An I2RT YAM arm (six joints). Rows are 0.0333 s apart.
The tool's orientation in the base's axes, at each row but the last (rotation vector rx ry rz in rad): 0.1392, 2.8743, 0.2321; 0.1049, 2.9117, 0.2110; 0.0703, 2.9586, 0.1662; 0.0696, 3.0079, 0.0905; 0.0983, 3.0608, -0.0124; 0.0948, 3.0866, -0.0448; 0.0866, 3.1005, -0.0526; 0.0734, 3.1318, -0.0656; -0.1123, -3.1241, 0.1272; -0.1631, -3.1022, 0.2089; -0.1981, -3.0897, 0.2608; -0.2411, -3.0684, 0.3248; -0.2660, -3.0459, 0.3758
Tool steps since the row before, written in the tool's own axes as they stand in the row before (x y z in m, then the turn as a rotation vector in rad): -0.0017, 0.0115, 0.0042, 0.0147, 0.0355, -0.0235; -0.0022, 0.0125, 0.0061, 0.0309, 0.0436, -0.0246; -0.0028, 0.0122, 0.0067, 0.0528, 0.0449, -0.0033; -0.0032, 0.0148, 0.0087, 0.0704, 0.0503, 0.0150; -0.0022, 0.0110, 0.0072, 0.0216, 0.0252, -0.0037; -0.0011, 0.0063, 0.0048, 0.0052, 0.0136, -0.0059; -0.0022, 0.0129, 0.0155, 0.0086, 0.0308, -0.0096; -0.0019, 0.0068, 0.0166, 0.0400, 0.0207, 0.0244; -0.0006, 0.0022, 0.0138, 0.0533, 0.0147, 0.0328; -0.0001, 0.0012, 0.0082, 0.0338, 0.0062, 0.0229; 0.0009, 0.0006, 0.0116, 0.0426, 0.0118, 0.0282; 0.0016, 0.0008, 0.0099, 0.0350, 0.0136, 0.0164; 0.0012, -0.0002, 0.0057, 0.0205, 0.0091, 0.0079
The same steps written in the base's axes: 0.0036, 0.0117, -0.0016, -0.0176, 0.0332, 0.0249; 0.0042, 0.0130, -0.0035, -0.0332, 0.0424, 0.0237; 0.0044, 0.0127, -0.0047, -0.0508, 0.0472, -0.0008; 0.0049, 0.0151, -0.0073, -0.0656, 0.0545, -0.0208; 0.0035, 0.0108, -0.0071, -0.0202, 0.0266, 0.0018; 0.0017, 0.0061, -0.0049, -0.0046, 0.0141, 0.0052; 0.0035, 0.0122, -0.0158, -0.0072, 0.0315, 0.0082; 0.0023, 0.0060, -0.0169, -0.0388, 0.0215, -0.0256; 0.0005, 0.0010, -0.0139, -0.0526, 0.0158, -0.0334; -0.0001, 0.0001, -0.0083, -0.0338, 0.0067, -0.0228; -0.0013, -0.0012, -0.0115, -0.0420, 0.0124, -0.0288; -0.0021, -0.0010, -0.0098, -0.0335, 0.0154, -0.0179; -0.0017, -0.0013, -0.0054, -0.0193, 0.0105, -0.0091
